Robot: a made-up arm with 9 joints. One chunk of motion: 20 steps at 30 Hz.
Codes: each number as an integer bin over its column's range. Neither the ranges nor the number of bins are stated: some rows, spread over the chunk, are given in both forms.
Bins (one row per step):
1: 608 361 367 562 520 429 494 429 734
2: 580 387 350 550 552 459 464 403 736
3: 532 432 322 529 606 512 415 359 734
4: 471 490 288 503 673 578 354 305 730
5: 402 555 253 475 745 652 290 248 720
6: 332 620 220 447 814 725 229 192 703
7: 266 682 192 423 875 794 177 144 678
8: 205 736 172 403 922 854 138 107 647
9: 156 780 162 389 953 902 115 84 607
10: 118 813 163 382 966 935 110 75 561
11: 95 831 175 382 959 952 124 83 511
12: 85 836 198 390 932 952 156 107 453
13: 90 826 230 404 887 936 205 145 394
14: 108 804 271 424 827 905 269 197 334
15: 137 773 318 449 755 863 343 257 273
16: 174 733 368 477 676 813 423 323 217
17: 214 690 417 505 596 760 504 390 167
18: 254 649 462 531 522 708 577 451 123
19: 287 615 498 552 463 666 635 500 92
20: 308 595 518 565 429 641 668 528 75
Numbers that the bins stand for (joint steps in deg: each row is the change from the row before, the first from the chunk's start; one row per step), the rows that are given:
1: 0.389 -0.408 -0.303 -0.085 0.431 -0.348 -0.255 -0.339 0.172
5: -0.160 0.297 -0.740 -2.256 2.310 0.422 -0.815 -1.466 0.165
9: -0.815 1.114 -1.089 -4.403 4.046 1.285 -1.295 -2.487 0.106
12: -1.004 1.318 -0.951 -4.378 3.871 1.458 -1.182 -2.344 0.026
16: -0.767 0.943 -0.299 -2.206 1.733 0.978 -0.450 -0.999 -0.097
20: -0.410 0.442 0.276 -0.010 -0.329 0.384 0.222 0.277 -0.171
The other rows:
2: 0.314 -0.314 -0.368 -0.385 0.698 -0.245 -0.337 -0.501 0.173
3: 0.187 -0.150 -0.476 -0.909 1.149 -0.062 -0.472 -0.775 0.172
4: 0.024 0.060 -0.606 -1.558 1.708 0.166 -0.639 -1.111 0.170
6: -0.346 0.533 -0.867 -2.955 2.886 0.674 -0.982 -1.815 0.156
7: -0.522 0.758 -0.974 -3.554 3.395 0.912 -1.125 -2.113 0.143
8: -0.684 0.954 -1.051 -4.053 3.787 1.119 -1.232 -2.344 0.127
10: -0.916 1.234 -1.085 -4.577 4.155 1.399 -1.308 -2.543 0.082
11: -0.977 1.300 -1.039 -4.577 4.096 1.458 -1.270 -2.493 0.056
13: -0.990 1.281 -0.828 -4.028 3.495 1.402 -1.048 -2.107 -0.005
14: -0.942 1.201 -0.671 -3.529 2.994 1.295 -0.872 -1.783 -0.036
15: -0.865 1.089 -0.491 -2.905 2.393 1.150 -0.669 -1.410 -0.068
17: -0.660 0.787 -0.111 -1.508 1.066 0.795 -0.228 -0.582 -0.123
18: -0.554 0.638 0.061 -0.859 0.448 0.615 -0.027 -0.202 -0.146
19: -0.466 0.515 0.199 -0.335 -0.045 0.470 0.132 0.103 -0.162

